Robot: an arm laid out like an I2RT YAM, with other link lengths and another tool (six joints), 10 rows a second.
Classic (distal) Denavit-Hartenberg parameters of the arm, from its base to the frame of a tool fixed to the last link. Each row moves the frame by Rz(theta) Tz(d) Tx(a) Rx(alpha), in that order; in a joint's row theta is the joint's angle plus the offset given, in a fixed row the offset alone. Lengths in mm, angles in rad.
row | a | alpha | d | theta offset
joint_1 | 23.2 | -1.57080 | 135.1 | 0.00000
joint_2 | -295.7 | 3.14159 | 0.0 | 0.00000
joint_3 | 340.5 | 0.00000 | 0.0 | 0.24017
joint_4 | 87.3 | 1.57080 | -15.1 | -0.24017
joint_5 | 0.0 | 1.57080 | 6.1 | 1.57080
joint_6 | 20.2 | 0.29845 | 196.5 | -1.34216
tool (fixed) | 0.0 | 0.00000 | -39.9 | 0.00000
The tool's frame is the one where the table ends.
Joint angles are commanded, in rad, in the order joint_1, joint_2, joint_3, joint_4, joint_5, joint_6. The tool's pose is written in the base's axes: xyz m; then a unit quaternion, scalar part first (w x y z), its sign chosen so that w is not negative. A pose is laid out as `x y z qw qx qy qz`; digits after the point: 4 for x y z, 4 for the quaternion.
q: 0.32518, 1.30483, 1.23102, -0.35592, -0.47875, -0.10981
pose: 0.4492 0.2312 0.3906 0.4257 -0.7451 -0.2788 -0.4312
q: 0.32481, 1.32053, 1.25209, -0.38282, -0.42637, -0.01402
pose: 0.4570 0.2238 0.3860 0.4296 -0.7654 -0.2233 -0.4240
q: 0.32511, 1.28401, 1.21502, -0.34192, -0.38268, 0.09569
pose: 0.4548 0.2145 0.3891 0.4409 -0.7641 -0.1716 -0.4385
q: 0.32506, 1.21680, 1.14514, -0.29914, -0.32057, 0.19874
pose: 0.4457 0.1997 0.3882 0.4453 -0.7605 -0.1177 -0.4576
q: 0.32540, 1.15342, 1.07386, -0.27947, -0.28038, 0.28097
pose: 0.4335 0.1881 0.3792 0.4515 -0.7591 -0.0740 -0.4630
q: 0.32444, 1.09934, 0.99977, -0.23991, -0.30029, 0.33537
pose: 0.4210 0.1861 0.3692 0.4724 -0.7498 -0.0583 -0.4595
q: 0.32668, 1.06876, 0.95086, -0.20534, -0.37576, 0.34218
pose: 0.4089 0.1954 0.3632 0.5009 -0.7385 -0.0782 -0.4446
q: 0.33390, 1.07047, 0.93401, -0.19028, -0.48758, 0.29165
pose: 0.3979 0.2136 0.3591 0.5269 -0.7281 -0.1303 -0.4187
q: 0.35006, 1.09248, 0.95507, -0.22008, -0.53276, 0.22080
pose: 0.3929 0.2274 0.3574 0.5275 -0.7287 -0.1721 -0.4014
